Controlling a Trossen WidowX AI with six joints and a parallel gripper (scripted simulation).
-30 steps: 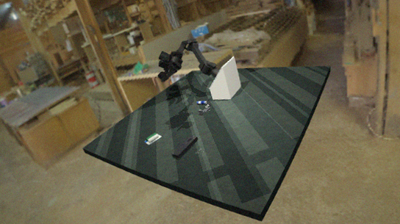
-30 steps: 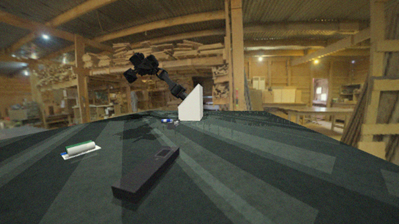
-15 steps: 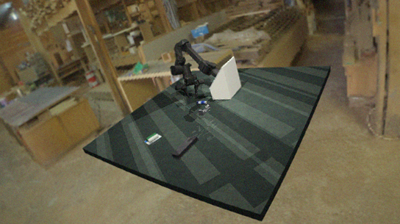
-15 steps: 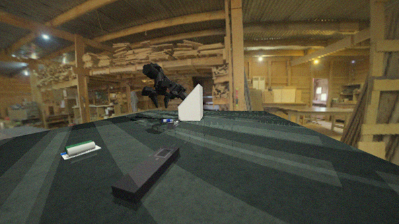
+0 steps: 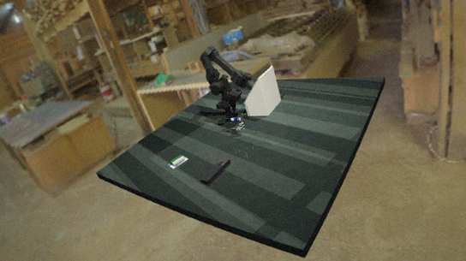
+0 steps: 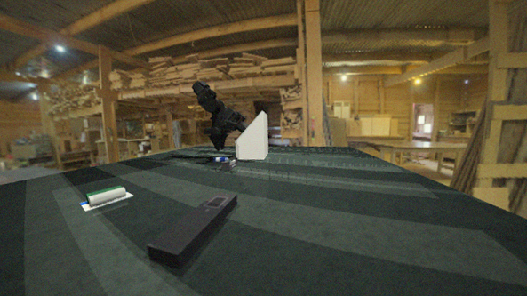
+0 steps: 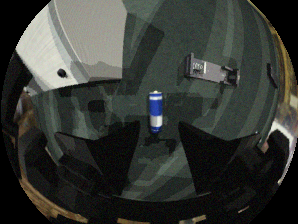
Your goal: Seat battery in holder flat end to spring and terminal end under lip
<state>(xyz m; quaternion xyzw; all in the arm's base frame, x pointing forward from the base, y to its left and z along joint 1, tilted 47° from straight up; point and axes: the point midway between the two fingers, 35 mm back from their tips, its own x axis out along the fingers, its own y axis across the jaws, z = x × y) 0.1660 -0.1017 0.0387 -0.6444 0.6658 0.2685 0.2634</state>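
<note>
Now: gripper tip 4 cm above the silver battery. Round my gripper tip: card: 41 cm ahead, 12 cm to the right, 4 cm below; then battery holder: 46 cm ahead, 14 cm to the left, 4 cm below.
</note>
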